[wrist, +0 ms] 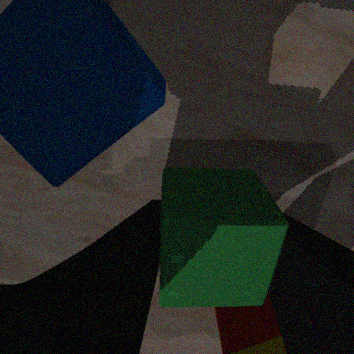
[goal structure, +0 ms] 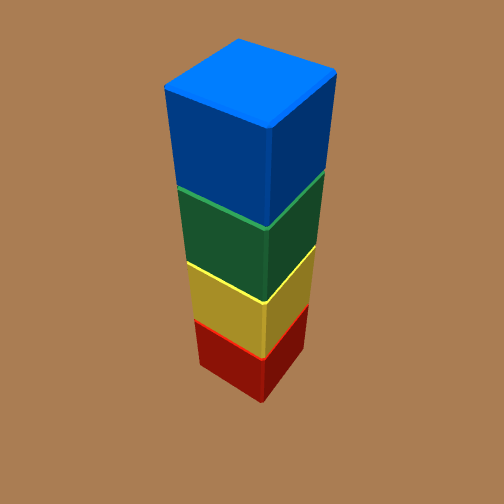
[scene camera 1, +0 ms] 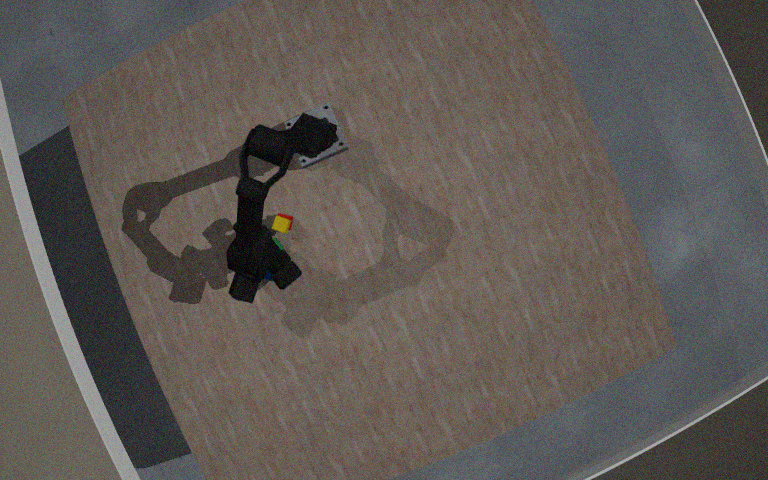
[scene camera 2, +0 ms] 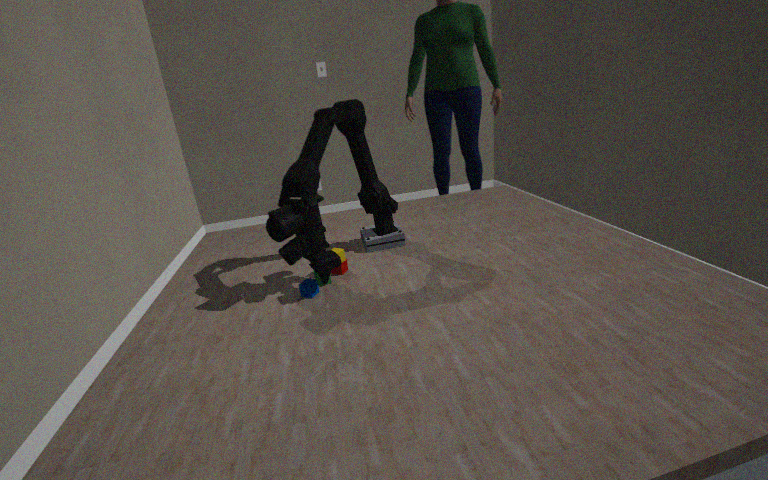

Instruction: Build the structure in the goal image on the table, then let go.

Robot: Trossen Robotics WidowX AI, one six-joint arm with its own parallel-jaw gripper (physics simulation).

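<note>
My gripper [wrist: 222, 221] [scene camera 2: 320, 270] is shut on the green cube [wrist: 221, 246] [scene camera 1: 277, 243] [scene camera 2: 322, 279], low at the wooden floor. Its two dark fingers press the cube's left and right sides in the wrist view. A blue cube [wrist: 70, 88] [scene camera 1: 268, 275] [scene camera 2: 309, 288] lies on the floor just beyond it, turned at an angle. A yellow cube [scene camera 1: 281, 223] [scene camera 2: 338, 253] sits stacked on a red cube [scene camera 1: 288, 216] [scene camera 2: 342, 268] [wrist: 246, 323] right beside the gripper, on the side of the arm's base.
The arm's grey base plate [scene camera 1: 320, 154] [scene camera 2: 382, 238] stands close behind the cubes. A person in a green top [scene camera 2: 452, 62] stands at the back wall. A side wall [scene camera 2: 115, 154] runs along the left.
</note>
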